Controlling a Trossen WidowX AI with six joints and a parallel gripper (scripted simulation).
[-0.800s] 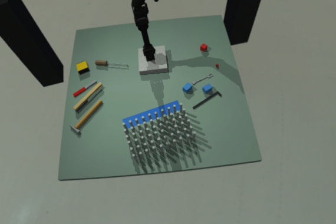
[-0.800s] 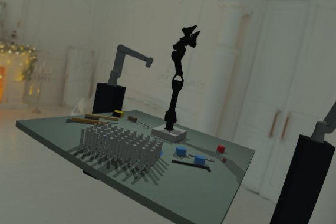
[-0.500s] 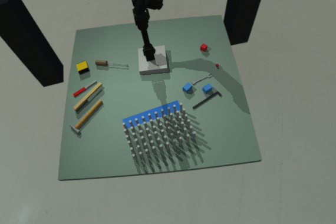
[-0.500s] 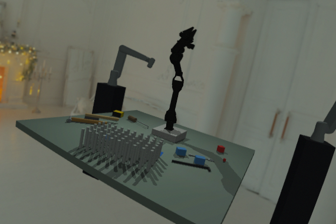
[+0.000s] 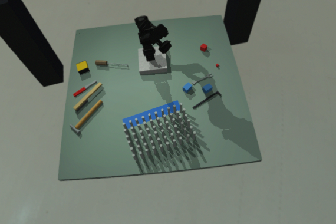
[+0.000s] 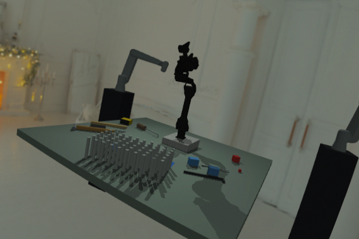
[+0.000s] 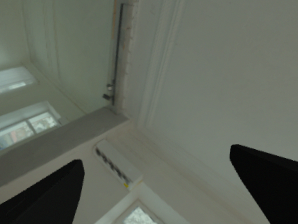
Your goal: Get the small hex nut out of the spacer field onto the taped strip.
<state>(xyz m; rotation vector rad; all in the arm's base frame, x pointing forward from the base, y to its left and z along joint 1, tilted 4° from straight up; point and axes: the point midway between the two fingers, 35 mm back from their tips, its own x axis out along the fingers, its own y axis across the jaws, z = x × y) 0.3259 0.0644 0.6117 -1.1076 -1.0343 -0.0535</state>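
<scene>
My gripper tip is 670 mm above the blue taped strip, 140 mm to the left of it and 60 mm short of it. The rest, counted from my gripper tip: small red ball (660 mm below, 430 mm to the left, 210 mm behind); then small wrench (670 mm below, 280 mm to the left, 120 mm behind); then hex nut (670 mm below, 210 mm ahead, 40 mm to the right).
</scene>
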